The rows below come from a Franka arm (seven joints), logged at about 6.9 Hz.
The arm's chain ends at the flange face. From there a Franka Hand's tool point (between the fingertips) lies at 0.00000 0.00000 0.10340 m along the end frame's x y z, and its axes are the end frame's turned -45 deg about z.
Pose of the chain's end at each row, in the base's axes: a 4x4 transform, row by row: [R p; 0 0 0 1], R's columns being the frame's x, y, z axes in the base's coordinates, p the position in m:
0.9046, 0.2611, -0.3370, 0.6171; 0.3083, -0.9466, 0.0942, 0.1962; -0.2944, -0.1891, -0.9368, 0.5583; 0, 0, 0, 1
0.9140, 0.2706, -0.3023, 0.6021; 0.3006, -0.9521, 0.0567, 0.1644; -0.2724, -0.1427, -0.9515, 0.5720; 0, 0, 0, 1
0.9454, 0.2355, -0.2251, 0.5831; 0.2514, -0.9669, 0.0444, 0.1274; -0.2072, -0.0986, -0.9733, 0.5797; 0, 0, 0, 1
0.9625, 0.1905, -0.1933, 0.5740; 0.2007, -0.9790, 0.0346, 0.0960; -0.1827, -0.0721, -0.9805, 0.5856; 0, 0, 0, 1
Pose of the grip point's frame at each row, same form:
0.4550, 0.8243, -0.3370, 0.5823; 0.8873, -0.4513, 0.0942, 0.2059; -0.0745, -0.3419, -0.9368, 0.4614; 0, 0, 0, 1
0.4550, 0.8376, -0.3023, 0.5708; 0.8858, -0.4607, 0.0567, 0.1703; -0.0917, -0.2935, -0.9515, 0.4736; 0, 0, 0, 1
0.5020, 0.8350, -0.2251, 0.5598; 0.8615, -0.5059, 0.0444, 0.1320; -0.0768, -0.2162, -0.9733, 0.4791; 0, 0, 0, 1
0.5459, 0.8153, -0.1933, 0.5540; 0.8342, -0.5503, 0.0346, 0.0996; -0.0782, -0.1802, -0.9805, 0.4842; 0, 0, 0, 1

